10 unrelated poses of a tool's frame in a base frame.
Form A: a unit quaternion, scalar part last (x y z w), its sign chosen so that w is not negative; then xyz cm.
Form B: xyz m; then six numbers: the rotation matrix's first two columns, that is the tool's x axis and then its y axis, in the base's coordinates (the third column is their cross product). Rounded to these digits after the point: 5 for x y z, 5 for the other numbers.
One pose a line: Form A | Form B
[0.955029 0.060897 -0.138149 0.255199 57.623 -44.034 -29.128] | [0.57623 -0.44034 -0.29128 0.95441 0.04581 -0.29495 0.18683 -0.86233 0.47062]
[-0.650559 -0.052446 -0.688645 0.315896 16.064 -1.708 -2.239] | [0.16064 -0.01708 -0.02239 0.04603 -0.36684 0.92914 0.50332 -0.79492 -0.33878]
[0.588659 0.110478 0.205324 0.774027 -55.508 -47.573 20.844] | [-0.55508 -0.47573 0.20844 0.89127 0.44792 0.07071 -0.18778 0.22265 0.95664]
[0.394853 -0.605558 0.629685 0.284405 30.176 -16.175 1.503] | [0.30176 -0.16175 0.01503 -0.52641 -0.12004 0.84171 -0.83638 -0.10483 -0.53803]
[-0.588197 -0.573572 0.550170 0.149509 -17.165 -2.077 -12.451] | [-0.17165 -0.02077 -0.12451 -0.26334 0.83926 -0.47571 0.51024 -0.29732 -0.80701]
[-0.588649 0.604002 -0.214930 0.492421 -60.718 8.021 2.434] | [-0.60718 0.08021 0.02434 0.17797 -0.92276 -0.34181 -0.49942 0.21459 -0.83936]
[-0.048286 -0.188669 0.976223 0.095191 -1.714 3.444 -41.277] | [-0.01714 0.03444 -0.41277 -0.97721 0.20408 -0.05836 -0.16764 -0.91069 -0.37756]
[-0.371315 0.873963 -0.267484 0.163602 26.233 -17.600 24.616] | [0.26233 -0.17600 0.24616 -0.67072 -0.73655 -0.08732 -0.56151 0.58115 -0.58904]
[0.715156 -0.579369 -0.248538 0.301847 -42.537 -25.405 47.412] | [-0.42537 -0.25405 0.47412 0.20512 -0.97872 -0.00573 -0.67864 -0.14644 0.71973]
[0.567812 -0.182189 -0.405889 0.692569 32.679 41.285 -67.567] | [0.32679 0.41285 -0.67567 0.60412 -0.76911 -0.20858 0.35531 0.02569 0.93439]
